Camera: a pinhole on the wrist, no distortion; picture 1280 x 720 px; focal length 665.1 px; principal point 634.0 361.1 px. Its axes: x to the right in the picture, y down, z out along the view. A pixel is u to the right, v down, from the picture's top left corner.
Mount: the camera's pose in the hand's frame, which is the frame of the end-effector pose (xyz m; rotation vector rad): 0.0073 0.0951 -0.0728 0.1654 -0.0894 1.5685
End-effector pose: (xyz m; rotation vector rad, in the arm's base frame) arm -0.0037 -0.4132 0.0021 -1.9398 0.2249 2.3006
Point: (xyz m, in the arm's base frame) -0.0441 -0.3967 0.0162
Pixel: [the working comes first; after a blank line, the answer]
In the camera's frame: -0.0829 0.0206 0.1317

215 465
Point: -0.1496 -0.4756 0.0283
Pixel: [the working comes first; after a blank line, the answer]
In the camera's frame: 0.0280 0.0183 0.2037

726 421
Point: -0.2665 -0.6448 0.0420
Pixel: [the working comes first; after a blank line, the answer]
In the camera's frame: 0.2276 0.0147 0.2551

1227 400
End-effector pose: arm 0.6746 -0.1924 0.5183 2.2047 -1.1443 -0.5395
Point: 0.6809 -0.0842 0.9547
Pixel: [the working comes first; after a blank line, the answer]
In the camera's frame: 0.0928 0.1149 -0.3144

behind the camera
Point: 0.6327 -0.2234 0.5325
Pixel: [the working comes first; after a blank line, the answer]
In the camera's frame: -0.0305 0.0105 0.1026

436 429
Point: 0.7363 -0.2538 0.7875
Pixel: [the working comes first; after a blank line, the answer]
In the camera's frame: 0.0508 -0.0628 -0.1517

behind the camera
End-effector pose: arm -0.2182 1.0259 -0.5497 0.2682 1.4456 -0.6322
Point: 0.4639 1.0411 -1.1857
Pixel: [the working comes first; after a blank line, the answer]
In the camera's frame: 0.5047 -0.5814 0.5043

outside the picture
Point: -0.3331 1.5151 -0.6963
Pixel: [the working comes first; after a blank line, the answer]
In the camera's frame: 0.2148 -0.0343 -0.3419

behind the camera
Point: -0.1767 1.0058 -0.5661
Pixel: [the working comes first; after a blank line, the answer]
In the camera's frame: -0.0654 -0.0073 0.1288

296 323
